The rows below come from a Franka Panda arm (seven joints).
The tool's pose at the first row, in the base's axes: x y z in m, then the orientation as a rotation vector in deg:
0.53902, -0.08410, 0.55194, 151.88, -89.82, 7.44
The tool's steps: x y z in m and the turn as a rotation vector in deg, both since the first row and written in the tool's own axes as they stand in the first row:
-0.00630, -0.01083, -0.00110, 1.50, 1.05, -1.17
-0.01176, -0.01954, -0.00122, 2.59, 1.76, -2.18
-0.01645, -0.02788, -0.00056, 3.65, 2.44, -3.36
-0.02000, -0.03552, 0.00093, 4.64, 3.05, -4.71
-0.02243, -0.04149, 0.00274, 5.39, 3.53, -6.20
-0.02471, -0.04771, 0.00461, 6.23, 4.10, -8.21
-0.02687, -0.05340, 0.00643, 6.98, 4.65, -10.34
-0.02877, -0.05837, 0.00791, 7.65, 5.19, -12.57
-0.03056, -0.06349, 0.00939, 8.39, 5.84, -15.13
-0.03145, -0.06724, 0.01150, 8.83, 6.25, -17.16
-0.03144, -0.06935, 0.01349, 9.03, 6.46, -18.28
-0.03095, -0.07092, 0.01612, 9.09, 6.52, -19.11
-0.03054, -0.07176, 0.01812, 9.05, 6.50, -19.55
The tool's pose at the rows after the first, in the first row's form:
0.54544, -0.07329, 0.55230, 153.36, -88.45, 9.99
0.55045, -0.06433, 0.55179, 154.55, -87.22, 11.78
0.55554, -0.05629, 0.55059, 155.83, -85.73, 13.50
0.56060, -0.04966, 0.54868, 157.19, -83.98, 15.07
0.56474, -0.04484, 0.54658, 158.51, -81.98, 16.26
0.56918, -0.04003, 0.54444, 160.16, -79.21, 17.61
0.57321, -0.03558, 0.54236, 161.78, -76.21, 18.86
0.57672, -0.03167, 0.54065, -163.28, 72.98, -20.00
0.58041, -0.02778, 0.53896, -164.58, 69.09, -21.28
0.58336, -0.02540, 0.53674, -165.63, 66.03, -22.04
0.58530, -0.02458, 0.53474, -166.22, 64.36, -22.40
0.58702, -0.02450, 0.53216, -166.69, 63.14, -22.48
0.58804, -0.02464, 0.53021, -166.98, 62.52, -22.39

